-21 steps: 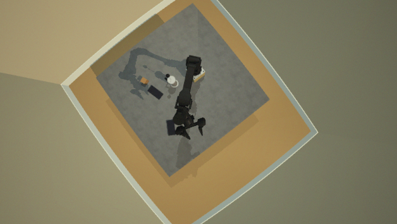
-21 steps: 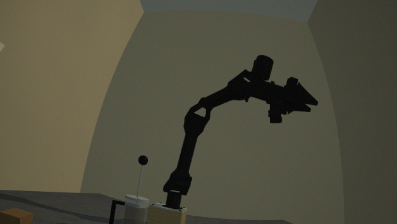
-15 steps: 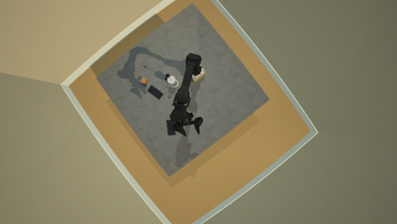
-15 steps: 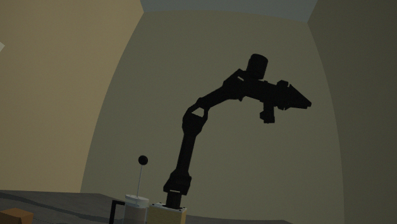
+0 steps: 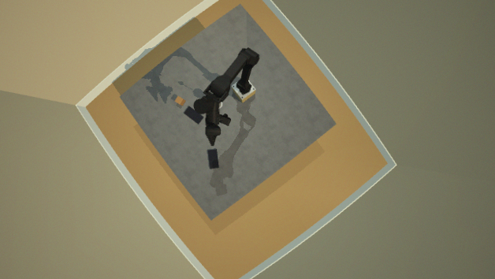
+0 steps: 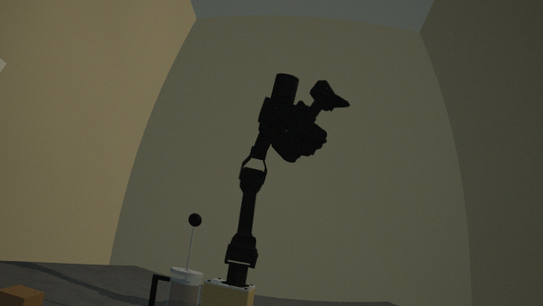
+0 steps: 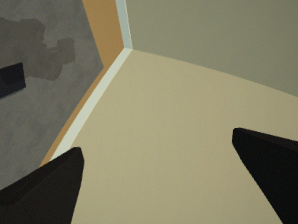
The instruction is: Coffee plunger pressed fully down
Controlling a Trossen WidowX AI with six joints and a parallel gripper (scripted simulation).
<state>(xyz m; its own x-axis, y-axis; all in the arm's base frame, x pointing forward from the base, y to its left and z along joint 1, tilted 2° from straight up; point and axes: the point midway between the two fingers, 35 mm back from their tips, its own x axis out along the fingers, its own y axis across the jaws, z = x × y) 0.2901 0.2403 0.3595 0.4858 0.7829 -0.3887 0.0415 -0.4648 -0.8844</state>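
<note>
My gripper tip is now 32 cm above the coffee press, 30 cm to the left of it and 6 cm past it.
</note>
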